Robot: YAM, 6 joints.
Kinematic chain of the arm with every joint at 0, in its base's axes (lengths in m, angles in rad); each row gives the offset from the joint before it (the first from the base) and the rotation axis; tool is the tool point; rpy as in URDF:
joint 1: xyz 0 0 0.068 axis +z
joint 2: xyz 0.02 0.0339 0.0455 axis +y
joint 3: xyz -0.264 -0.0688 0 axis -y
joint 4: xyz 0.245 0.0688 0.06 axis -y
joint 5: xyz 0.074 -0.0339 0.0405 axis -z
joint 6: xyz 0.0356 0 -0.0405 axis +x
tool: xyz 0 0 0 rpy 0 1.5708 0
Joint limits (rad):
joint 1: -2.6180..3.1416
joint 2: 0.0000..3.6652
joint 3: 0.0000..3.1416
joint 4: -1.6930..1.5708
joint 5: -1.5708..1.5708
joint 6: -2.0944..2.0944
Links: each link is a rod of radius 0.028 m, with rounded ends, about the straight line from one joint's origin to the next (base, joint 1, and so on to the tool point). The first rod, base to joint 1, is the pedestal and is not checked.
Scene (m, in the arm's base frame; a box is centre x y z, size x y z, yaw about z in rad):
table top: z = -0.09
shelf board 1: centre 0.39 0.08 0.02 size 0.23 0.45 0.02 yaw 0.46
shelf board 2: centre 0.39 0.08 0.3 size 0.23 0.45 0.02 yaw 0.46
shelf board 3: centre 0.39 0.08 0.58 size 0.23 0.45 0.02 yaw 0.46
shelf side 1: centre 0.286 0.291 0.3 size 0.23 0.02 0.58 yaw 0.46
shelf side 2: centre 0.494 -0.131 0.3 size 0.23 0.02 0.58 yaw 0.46
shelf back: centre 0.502 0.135 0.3 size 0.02 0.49 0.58 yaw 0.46
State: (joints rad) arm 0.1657 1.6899 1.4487 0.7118 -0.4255 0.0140
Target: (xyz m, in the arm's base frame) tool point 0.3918 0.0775 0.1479
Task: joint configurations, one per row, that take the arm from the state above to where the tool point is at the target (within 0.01 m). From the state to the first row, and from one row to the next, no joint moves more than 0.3 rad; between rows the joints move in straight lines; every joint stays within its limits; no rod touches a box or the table.
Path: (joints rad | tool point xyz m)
1: 0.0614 1.4386 1.2465 0.7091 -0.4316 0.0140 | 0.3281 0.0351 0.4399
2: -0.0428 1.1872 1.0442 0.7063 -0.4376 0.0140 | 0.2625 0.0039 0.4395
3: -0.1471 0.9359 0.8420 0.7036 -0.4437 0.0140 | 0.2001 -0.0142 0.4236
4: -0.1833 0.9692 0.5958 0.6775 -0.4693 0.0140 | 0.2207 -0.0245 0.3293
5: -0.2196 1.0025 0.3496 0.6513 -0.4949 0.0140 | 0.2128 -0.0302 0.2347
6: -0.2559 1.0359 0.1034 0.6251 -0.5205 0.0140 | 0.1782 -0.0283 0.1479
7: -0.1525 1.2619 0.3170 0.6146 -0.4995 0.0140 | 0.2314 -0.0183 0.1675
8: -0.0492 1.4880 0.5306 0.6041 -0.4785 0.0140 | 0.2878 0.0022 0.1743
9: 0.0542 1.7141 0.7442 0.5936 -0.4575 0.0140 | 0.3429 0.0344 0.1677
10: 0.1576 1.9401 0.9578 0.5830 -0.4365 0.0140 | 0.3918 0.0775 0.1479

